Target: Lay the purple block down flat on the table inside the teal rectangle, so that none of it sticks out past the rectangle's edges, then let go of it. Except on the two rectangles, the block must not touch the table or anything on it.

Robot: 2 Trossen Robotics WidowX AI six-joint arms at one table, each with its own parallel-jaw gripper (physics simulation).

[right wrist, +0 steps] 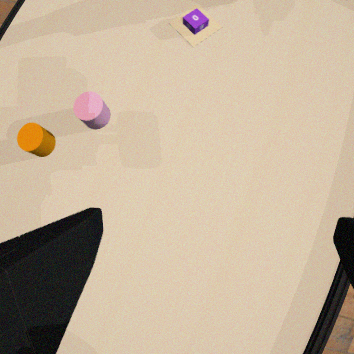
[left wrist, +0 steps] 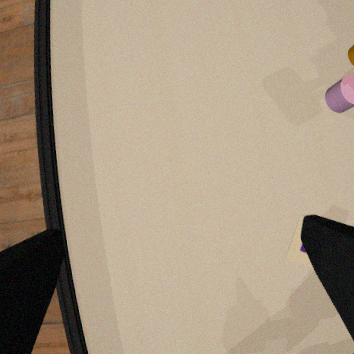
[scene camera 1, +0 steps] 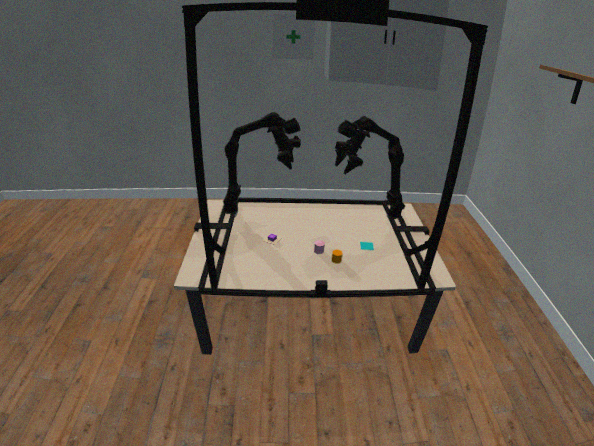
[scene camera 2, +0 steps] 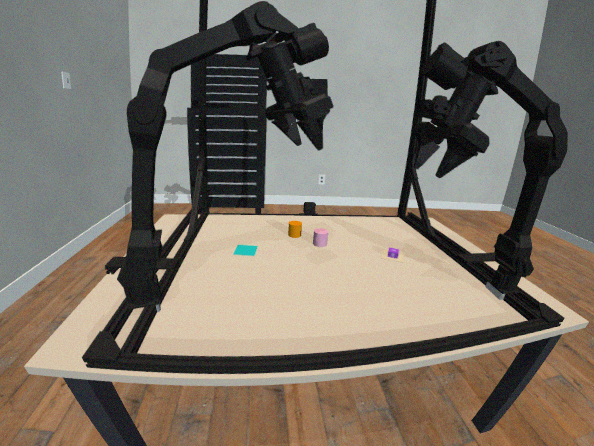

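Where they show: left gripper, fingertip midpoint: (left wrist: 183, 235) (scene camera 1: 292, 165) (scene camera 2: 425, 172); right gripper, fingertip midpoint: (right wrist: 222, 225) (scene camera 1: 340, 170) (scene camera 2: 309, 147); left arm's base, link origin: (scene camera 1: 230, 210) (scene camera 2: 503, 286); right arm's base, link origin: (scene camera 1: 394, 215) (scene camera 2: 143, 297).
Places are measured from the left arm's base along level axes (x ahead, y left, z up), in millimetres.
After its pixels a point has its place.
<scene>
The purple block (scene camera 1: 272, 237) @[x 258, y -221, z 0 mm] (scene camera 2: 393, 253) @[x 262, y -195, z -3 mm] (right wrist: 195, 21) @[x 263, y -206, z 0 mm] lies on a pale yellow rectangle (right wrist: 195, 41) @[x 289, y -193, z -18 mm] (left wrist: 297, 254) @[x 241, y -185, z -18 mm]. In the left wrist view a sliver of the block (left wrist: 303, 248) @[x 251, y -191, z -8 mm] shows beside the right-hand finger, which hides the rest. The teal rectangle (scene camera 1: 367, 246) @[x 716, y -218, z -18 mm] (scene camera 2: 245, 250) @[x 714, y -210, z -18 mm] lies bare on the table, on the other side of the two cylinders; it does not show in the wrist views. My left gripper (scene camera 1: 288, 164) @[x 325, y 0, z 281 mm] (scene camera 2: 428, 170) @[x 325, y 0, z 281 mm] (left wrist: 183, 235) @[x 325, y 0, z 281 mm] is open and empty, high above the table. My right gripper (scene camera 1: 342, 168) @[x 557, y -69, z 303 mm] (scene camera 2: 310, 147) @[x 557, y -69, z 303 mm] (right wrist: 222, 225) @[x 557, y -69, z 303 mm] is open and empty, also high above the table.
A pink cylinder (scene camera 1: 319, 248) @[x 483, y -301, z 13 mm] (scene camera 2: 320, 238) @[x 486, y -256, z 11 mm] (left wrist: 340, 96) @[x 472, y -258, z 21 mm] (right wrist: 91, 109) @[x 486, y -270, z 27 mm] and an orange cylinder (scene camera 1: 337, 257) @[x 564, y -363, z 15 mm] (scene camera 2: 295, 229) @[x 563, y -318, z 12 mm] (right wrist: 35, 139) @[x 564, y -328, z 26 mm] stand upright between the two rectangles. Black frame rails edge the table (scene camera 1: 300, 220) @[x 379, y -21, z -19 mm] (scene camera 2: 300, 300) @[x 558, y 15, z -19 mm], and tall posts rise from its sides.
</scene>
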